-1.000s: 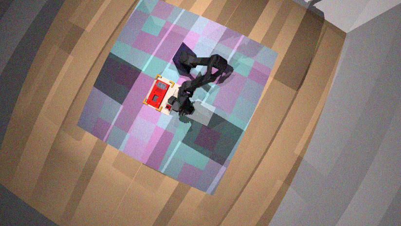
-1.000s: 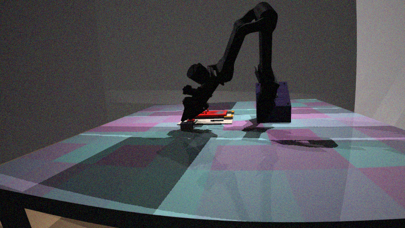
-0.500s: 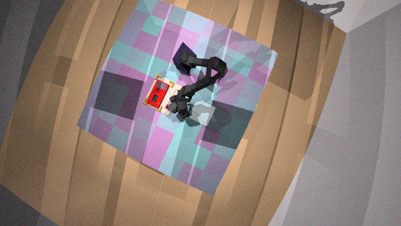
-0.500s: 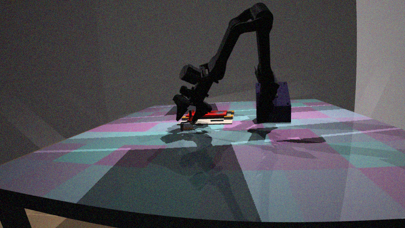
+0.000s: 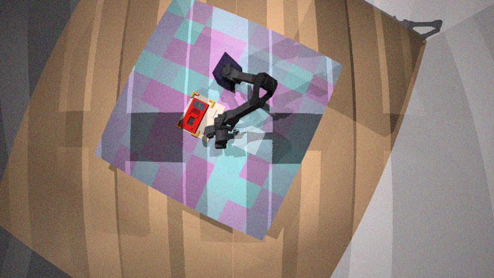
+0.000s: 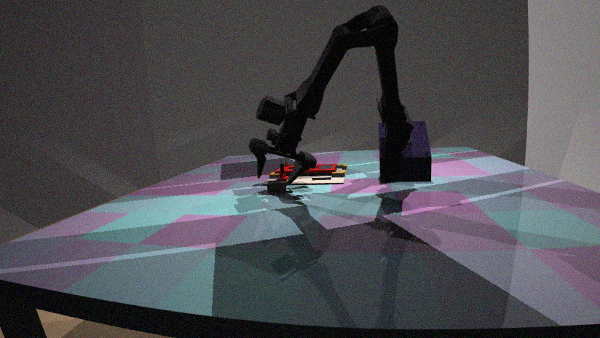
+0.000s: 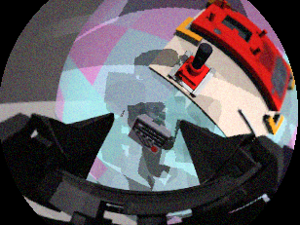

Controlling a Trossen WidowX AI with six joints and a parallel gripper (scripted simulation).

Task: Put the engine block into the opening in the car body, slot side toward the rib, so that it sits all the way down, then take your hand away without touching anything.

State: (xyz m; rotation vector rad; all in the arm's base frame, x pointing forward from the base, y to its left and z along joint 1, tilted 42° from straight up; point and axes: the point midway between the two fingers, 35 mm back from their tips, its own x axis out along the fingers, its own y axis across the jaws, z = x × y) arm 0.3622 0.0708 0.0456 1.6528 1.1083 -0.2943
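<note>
Now: gripper tip 1 cm past the grey engine block, 1 cm to the right of it and 2 cm above it.
</note>
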